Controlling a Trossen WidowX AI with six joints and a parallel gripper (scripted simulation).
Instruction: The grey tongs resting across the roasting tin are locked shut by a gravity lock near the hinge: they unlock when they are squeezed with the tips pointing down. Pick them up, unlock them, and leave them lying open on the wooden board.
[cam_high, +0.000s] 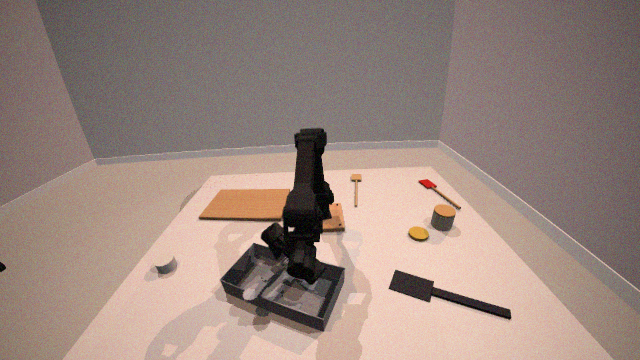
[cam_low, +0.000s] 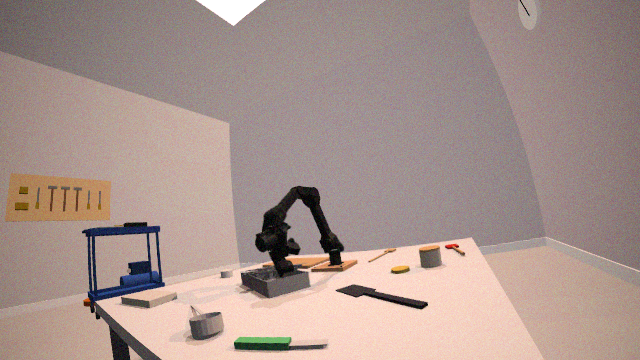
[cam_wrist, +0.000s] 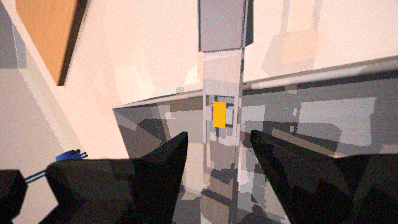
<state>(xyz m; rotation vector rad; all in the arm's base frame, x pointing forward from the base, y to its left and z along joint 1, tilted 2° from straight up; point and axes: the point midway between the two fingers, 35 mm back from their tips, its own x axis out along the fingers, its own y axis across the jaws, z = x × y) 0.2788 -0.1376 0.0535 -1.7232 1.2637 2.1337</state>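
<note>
Right now the yellow lock piece is 1 cm behind my gripper tip, 2 cm to the left of it and 2 cm above it. The rest, counted from my gripper tip: grey roasting tin (5 cm ahead, 1 cm to the right, 2 cm below); wooden board (43 cm behind, 17 cm to the right, 4 cm below); black spatula (16 cm ahead, 41 cm to the left, 4 cm below).
</note>
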